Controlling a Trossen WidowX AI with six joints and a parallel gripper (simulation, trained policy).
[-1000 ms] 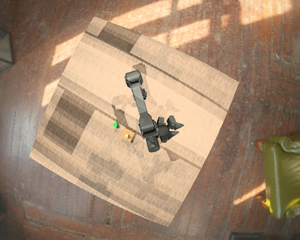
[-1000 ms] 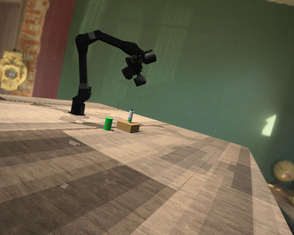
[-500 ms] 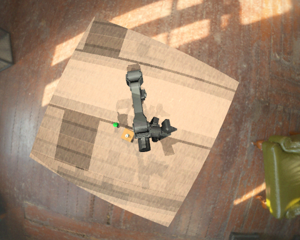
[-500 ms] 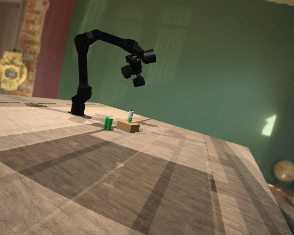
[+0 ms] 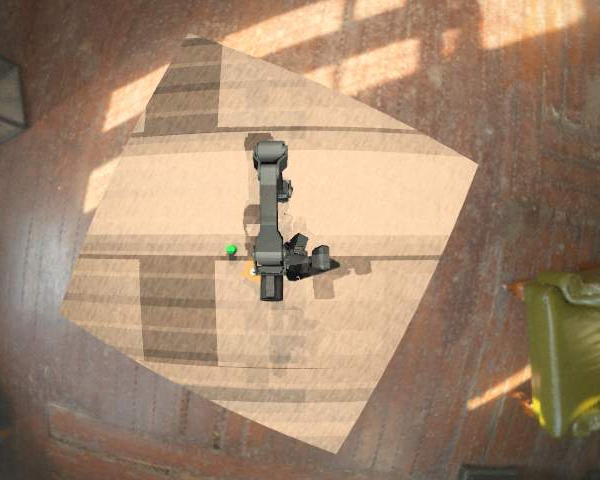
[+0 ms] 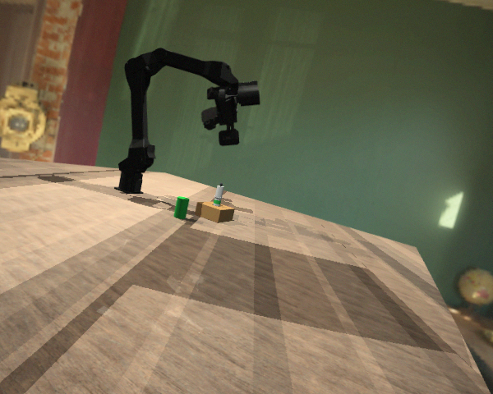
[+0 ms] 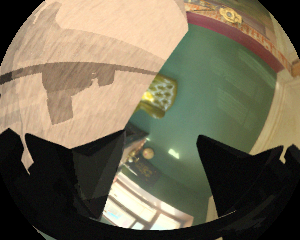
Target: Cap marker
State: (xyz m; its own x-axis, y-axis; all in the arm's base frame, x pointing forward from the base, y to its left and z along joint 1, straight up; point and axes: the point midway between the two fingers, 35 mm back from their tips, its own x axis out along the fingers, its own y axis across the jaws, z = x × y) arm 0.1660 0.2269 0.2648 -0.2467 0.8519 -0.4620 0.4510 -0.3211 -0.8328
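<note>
Right now the green cap is 320 mm to the right of my gripper tip, 220 mm below it and 100 mm ahead of it. Also, from my gripper tip: tan holder block 230 mm below, 210 mm to the right, 130 mm ahead.
</note>
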